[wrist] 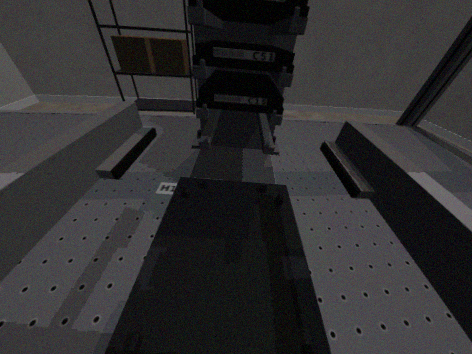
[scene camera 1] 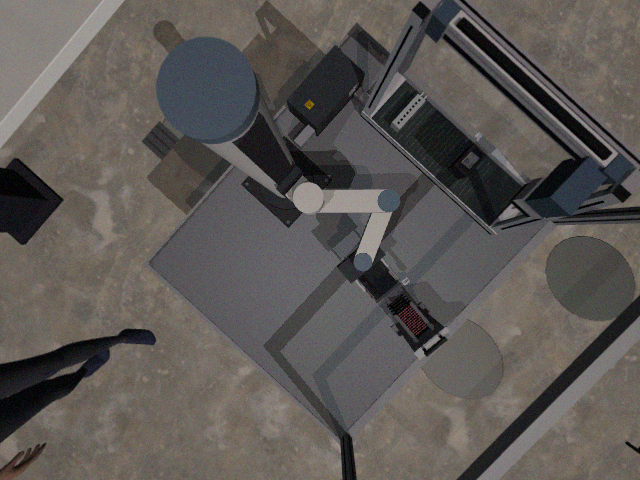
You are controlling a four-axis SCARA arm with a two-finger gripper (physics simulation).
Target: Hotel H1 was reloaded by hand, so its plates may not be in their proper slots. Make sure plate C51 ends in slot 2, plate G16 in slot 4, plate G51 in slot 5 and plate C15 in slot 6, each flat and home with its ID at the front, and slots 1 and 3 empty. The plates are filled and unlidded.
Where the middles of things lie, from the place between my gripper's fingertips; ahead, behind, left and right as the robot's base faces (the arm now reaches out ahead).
Now: the plate C15 (wrist: pixel 225 90) 130 mm ahead of my hand, 20 mm to the right of it and 10 mm below it. Round my hand: plate C51 (wrist: pixel 224 54) (130 mm ahead, 10 mm to the right, 30 mm above); dark flat slab (scene camera 1: pixel 377 279) (40 mm behind, 10 mm to the left, 90 mm below).
